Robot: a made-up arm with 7 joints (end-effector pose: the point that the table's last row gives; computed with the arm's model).
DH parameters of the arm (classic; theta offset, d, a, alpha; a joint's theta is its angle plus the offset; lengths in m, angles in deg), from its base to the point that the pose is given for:
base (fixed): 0 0 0 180
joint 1: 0 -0.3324 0 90
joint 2: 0 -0.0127 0 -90
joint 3: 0 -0.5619 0 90
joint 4: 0 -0.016 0 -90
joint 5: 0 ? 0 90
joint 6: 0 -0.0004 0 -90
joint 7: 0 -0.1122 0 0
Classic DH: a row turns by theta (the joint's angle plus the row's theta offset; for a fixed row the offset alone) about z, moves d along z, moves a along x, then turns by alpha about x.
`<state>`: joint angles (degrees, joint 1 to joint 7).
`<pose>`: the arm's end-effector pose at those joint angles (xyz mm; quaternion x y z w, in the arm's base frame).
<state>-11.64 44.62 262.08 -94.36 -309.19 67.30 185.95</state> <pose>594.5 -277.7 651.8 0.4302 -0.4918 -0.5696 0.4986</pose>
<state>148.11 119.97 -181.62 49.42 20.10 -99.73 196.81</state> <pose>-727.7 -406.2 63.0 0.1454 0.1016 0.3579 0.9168</pose>
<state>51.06 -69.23 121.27 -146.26 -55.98 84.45 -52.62</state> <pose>-4.1 264.8 621.3 0.2584 -0.9638 -0.0573 0.0328</pose>
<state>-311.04 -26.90 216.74 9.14 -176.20 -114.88 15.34</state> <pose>-241.6 420.6 1037.3 0.0742 -0.3216 0.7957 0.5079</pose>
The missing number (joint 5, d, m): -0.3492
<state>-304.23 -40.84 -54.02 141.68 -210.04 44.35 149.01</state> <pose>177.3 119.4 686.4 -0.8345 -0.0477 0.5046 0.2162</pose>
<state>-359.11 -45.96 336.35 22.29 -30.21 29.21 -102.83</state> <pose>-554.1 91.9 1135.5 0.2839 0.9201 -0.2455 0.1120</pose>
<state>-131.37 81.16 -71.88 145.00 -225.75 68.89 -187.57</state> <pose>-375.2 80.2 203.9 -0.2378 0.1484 -0.6130 0.7387</pose>
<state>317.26 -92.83 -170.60 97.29 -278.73 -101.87 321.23</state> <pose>-347.6 -390.3 -30.1 -0.7100 0.0626 0.4292 0.5547</pose>
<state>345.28 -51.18 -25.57 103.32 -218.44 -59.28 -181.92</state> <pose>-150.8 157.4 830.9 0.4272 0.3249 -0.7850 0.3094</pose>
